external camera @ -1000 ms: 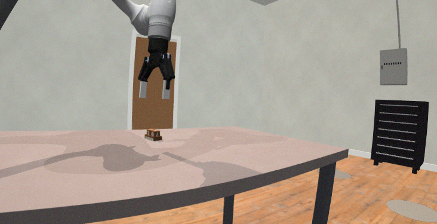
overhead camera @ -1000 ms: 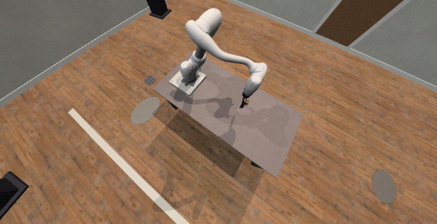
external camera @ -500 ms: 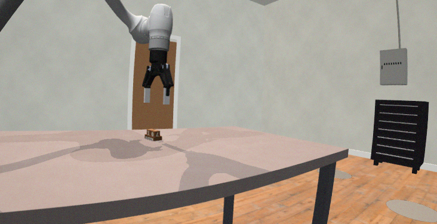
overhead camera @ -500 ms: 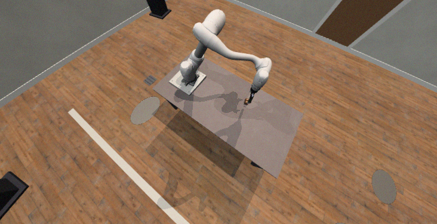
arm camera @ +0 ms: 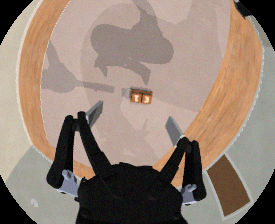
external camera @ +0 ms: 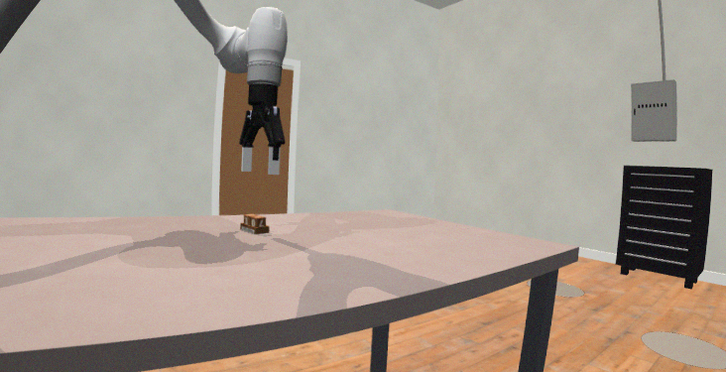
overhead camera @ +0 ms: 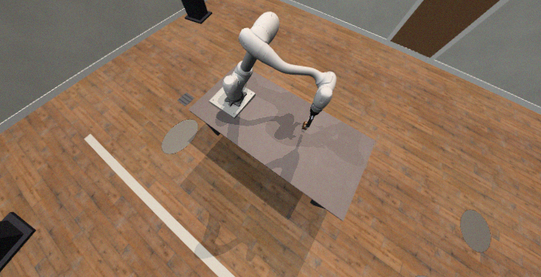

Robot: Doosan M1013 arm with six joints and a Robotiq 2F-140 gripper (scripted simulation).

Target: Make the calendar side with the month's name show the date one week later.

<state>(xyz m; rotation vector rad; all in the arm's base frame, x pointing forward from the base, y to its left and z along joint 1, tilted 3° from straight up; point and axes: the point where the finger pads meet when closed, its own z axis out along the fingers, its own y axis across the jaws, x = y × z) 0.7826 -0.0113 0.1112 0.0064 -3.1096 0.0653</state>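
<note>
Now: hand 2 cm to the right of the wooden tray and 15 cm above it.
</note>
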